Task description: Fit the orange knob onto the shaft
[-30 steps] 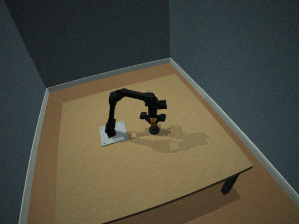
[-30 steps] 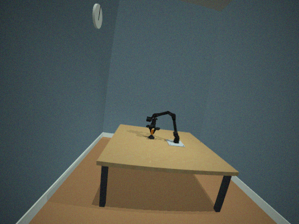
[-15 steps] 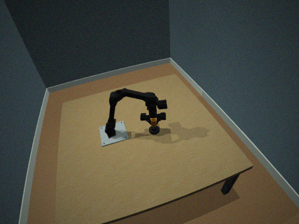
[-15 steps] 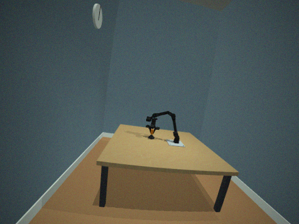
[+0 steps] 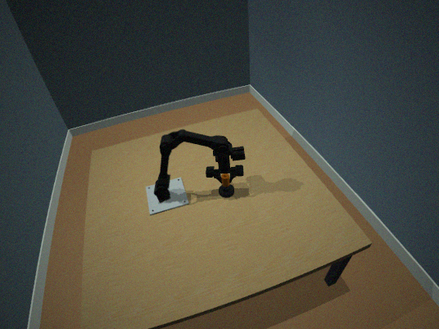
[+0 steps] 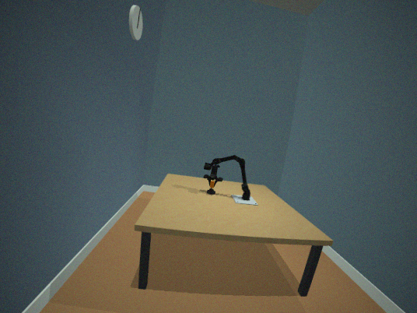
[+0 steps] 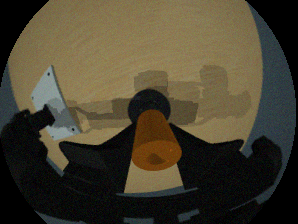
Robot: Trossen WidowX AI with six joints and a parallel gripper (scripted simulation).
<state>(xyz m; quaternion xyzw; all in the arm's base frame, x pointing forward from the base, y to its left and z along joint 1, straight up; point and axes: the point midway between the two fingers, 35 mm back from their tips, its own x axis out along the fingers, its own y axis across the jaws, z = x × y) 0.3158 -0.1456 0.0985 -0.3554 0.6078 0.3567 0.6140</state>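
Right now my gripper tip is 20 mm below the orange knob. Round my gripper tip: dark round pedestal (40 mm below).
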